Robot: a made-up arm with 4 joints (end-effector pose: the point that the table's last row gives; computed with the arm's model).
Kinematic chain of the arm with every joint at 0, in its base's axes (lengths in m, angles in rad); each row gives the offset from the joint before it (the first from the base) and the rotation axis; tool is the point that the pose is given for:
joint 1: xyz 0 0 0.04 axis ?
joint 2: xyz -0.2 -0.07 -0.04 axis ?
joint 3: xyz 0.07 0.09 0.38 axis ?
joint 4: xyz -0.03 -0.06 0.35 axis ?
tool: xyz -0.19 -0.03 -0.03
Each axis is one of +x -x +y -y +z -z.
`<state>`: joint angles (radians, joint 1 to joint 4).
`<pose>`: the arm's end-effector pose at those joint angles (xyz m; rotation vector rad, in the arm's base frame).
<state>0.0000 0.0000 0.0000 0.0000</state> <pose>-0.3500 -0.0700 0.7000 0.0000 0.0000 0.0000</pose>
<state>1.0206 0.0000 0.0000 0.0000</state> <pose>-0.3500 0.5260 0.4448 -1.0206 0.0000 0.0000</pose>
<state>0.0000 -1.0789 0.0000 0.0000</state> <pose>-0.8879 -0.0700 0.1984 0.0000 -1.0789 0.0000</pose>
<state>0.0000 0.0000 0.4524 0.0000</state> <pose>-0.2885 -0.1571 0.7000 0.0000 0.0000 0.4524</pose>
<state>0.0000 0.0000 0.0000 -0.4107</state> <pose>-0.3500 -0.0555 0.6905 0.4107 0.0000 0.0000</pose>
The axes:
joint 1: -x
joint 2: +y
joint 3: +z
joint 4: -x

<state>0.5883 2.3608 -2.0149 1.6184</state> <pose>0.2758 -0.1418 -0.6352 1.2341 -1.3601 0.0850</pose>
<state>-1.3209 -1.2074 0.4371 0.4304</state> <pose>-0.8995 -0.1692 -0.0856 0.5082 -1.0639 -0.6731</pose>
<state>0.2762 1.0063 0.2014 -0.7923</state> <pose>0.3094 0.0408 0.4865 0.5713 0.9710 -0.3574</pose>
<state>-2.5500 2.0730 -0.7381 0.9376</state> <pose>0.5232 0.0642 0.3017 0.3022 0.1011 1.9441</pose>
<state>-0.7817 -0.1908 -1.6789 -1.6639</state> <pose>-0.2680 -0.2954 0.6806 1.8546 -1.0680 -1.8365</pose>
